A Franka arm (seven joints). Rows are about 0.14 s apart.
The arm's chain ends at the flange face. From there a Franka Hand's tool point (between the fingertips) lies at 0.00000 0.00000 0.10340 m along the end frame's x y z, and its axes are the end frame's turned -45 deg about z.
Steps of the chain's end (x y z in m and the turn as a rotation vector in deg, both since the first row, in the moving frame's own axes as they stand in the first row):
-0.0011 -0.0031 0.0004 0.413 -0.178 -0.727
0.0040 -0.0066 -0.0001 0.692 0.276 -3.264
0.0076 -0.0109 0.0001 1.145 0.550 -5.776
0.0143 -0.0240 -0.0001 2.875 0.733 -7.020
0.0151 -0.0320 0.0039 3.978 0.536 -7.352
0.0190 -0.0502 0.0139 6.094 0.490 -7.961
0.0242 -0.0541 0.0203 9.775 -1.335 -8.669
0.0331 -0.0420 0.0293 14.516 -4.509 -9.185
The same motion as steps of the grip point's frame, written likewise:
0.0017 -0.0037 0.0004 0.418 0.166 -0.727
0.0087 -0.0024 -0.0001 0.294 0.684 -3.264
0.0152 -0.0032 0.0001 0.421 1.199 -5.776
0.0315 -0.0099 -0.0002 1.515 2.551 -7.020
0.0388 -0.0167 0.0036 2.434 3.192 -7.352
0.0568 -0.0298 0.0133 3.963 4.656 -7.961
0.0650 -0.0360 0.0188 7.856 5.968 -8.669
0.0637 -0.0312 0.0257 13.453 7.076 -9.185

